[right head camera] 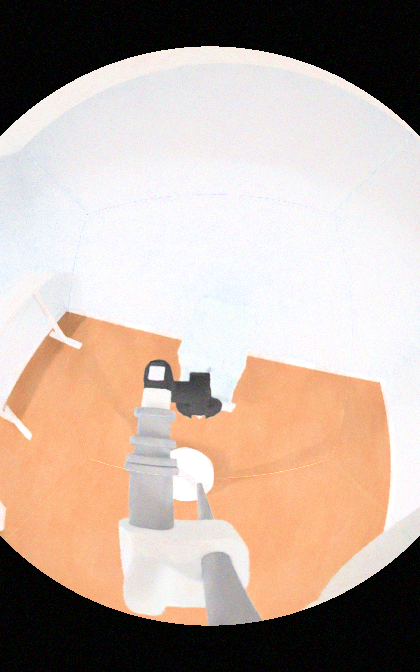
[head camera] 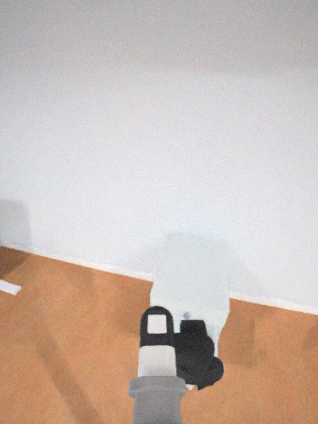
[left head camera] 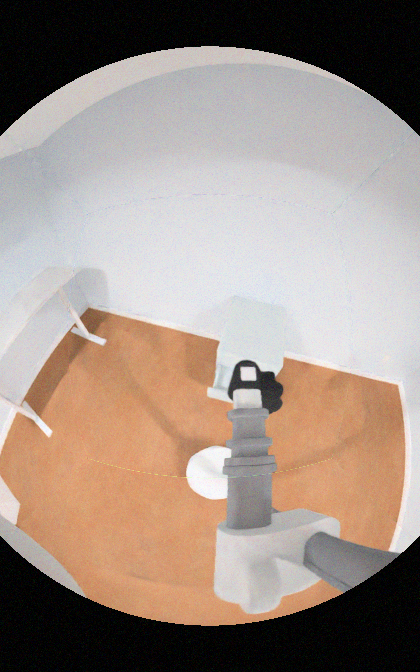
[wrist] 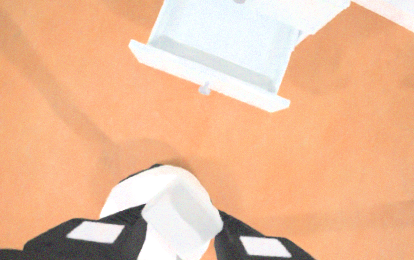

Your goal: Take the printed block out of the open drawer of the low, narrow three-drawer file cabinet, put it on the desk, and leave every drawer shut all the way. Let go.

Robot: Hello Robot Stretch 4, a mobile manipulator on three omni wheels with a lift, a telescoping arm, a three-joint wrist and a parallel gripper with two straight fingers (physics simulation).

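Observation:
My gripper (head camera: 195,377) (left head camera: 272,395) (right head camera: 199,406) (wrist: 182,224) is shut on the pale printed block (wrist: 186,207), which sits tilted between the black fingers. It holds the block in the air in front of the low white file cabinet (head camera: 192,270) (left head camera: 255,325) (right head camera: 217,325). One drawer (wrist: 210,75) stands pulled out; its front, with a small knob, shows beyond the fingers in the wrist view, and no block shows in the visible part of its inside. The arm and gripper hide much of the drawer in the head views. The white desk (left head camera: 35,300) (right head camera: 22,300) stands at the far left.
A white wall (head camera: 150,150) rises behind the cabinet. A white round object (left head camera: 206,472) (right head camera: 192,475) is low down beneath the arm, and also shows behind the block in the wrist view. The desk's legs end in white feet (left head camera: 90,336) (right head camera: 67,340) on the orange floor.

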